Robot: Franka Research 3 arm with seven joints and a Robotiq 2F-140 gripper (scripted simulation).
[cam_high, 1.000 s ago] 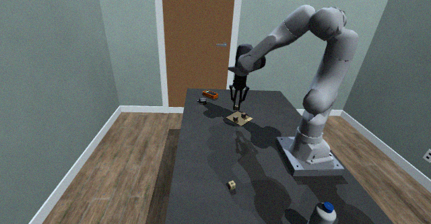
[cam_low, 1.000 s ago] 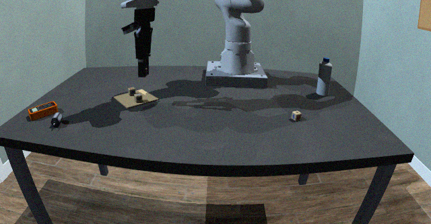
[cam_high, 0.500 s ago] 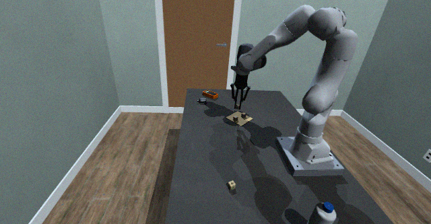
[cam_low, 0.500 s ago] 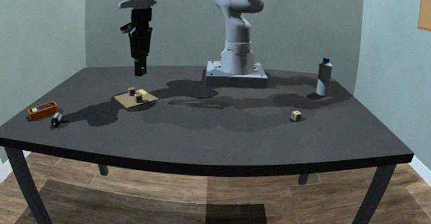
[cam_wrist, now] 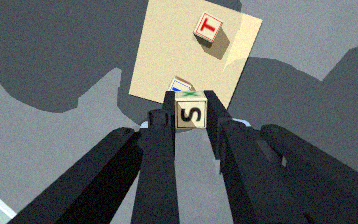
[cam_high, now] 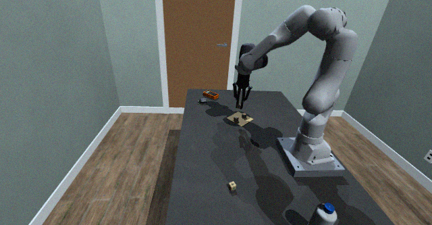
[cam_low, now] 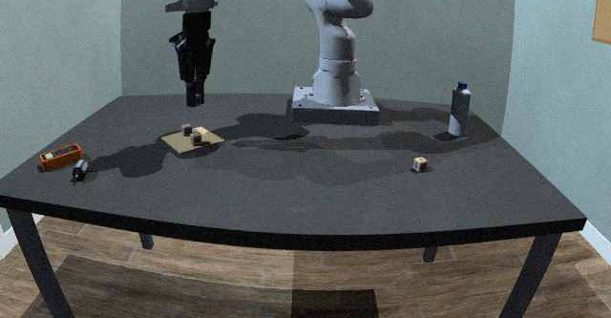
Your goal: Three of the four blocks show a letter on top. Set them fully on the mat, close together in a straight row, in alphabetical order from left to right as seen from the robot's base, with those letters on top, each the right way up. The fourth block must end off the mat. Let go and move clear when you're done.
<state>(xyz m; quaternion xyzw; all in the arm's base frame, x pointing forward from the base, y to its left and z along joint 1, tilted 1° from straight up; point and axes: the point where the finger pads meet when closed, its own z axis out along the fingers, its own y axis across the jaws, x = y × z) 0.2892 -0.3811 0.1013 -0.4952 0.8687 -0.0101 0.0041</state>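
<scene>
Now: hand 14 cm above the tan mat, 2 cm to the left of it and 2 cm past it. Round my hand: block (12 cm below, 6 cm behind, 5 cm to the right); orange device (39 cm to the right, 17 cm ahead, 12 cm below).
</scene>
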